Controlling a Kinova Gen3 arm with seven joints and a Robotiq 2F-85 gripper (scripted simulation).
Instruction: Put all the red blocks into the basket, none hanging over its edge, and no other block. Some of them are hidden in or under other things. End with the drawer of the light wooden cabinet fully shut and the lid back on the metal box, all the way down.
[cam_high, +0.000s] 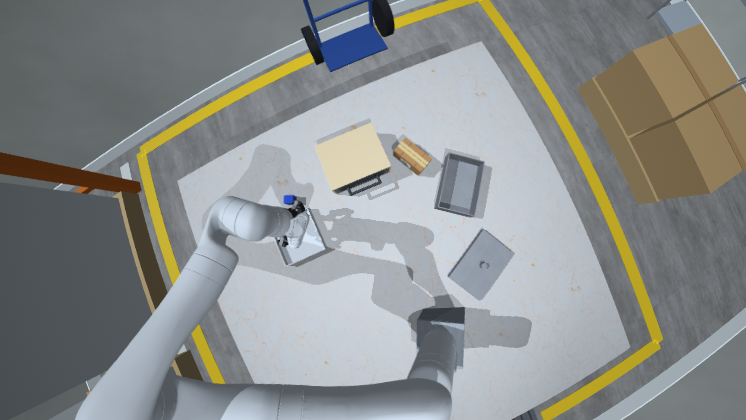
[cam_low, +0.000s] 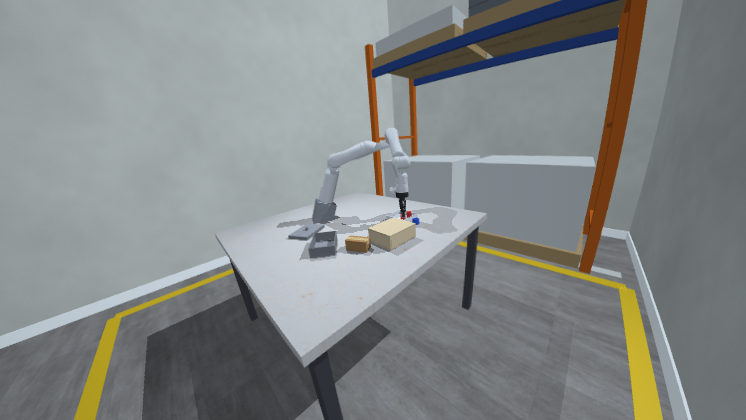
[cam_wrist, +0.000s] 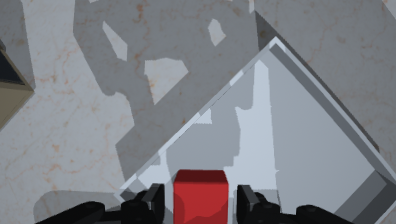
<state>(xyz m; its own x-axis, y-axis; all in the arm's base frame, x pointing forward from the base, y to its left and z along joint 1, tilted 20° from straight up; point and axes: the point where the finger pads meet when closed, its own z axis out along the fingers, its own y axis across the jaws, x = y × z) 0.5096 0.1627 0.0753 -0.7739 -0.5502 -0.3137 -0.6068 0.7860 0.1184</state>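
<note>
The lid is 420 mm behind my hand, 420 mm to the right of it and 40 mm below it. Also, from my hand: basket: 30 mm behind, 40 mm to the left, 40 mm below; then light wooden cabinet: 80 mm ahead, 250 mm to the right, 10 mm below; then drawer: 70 mm ahead, 250 mm to the right, 20 mm below.
</note>
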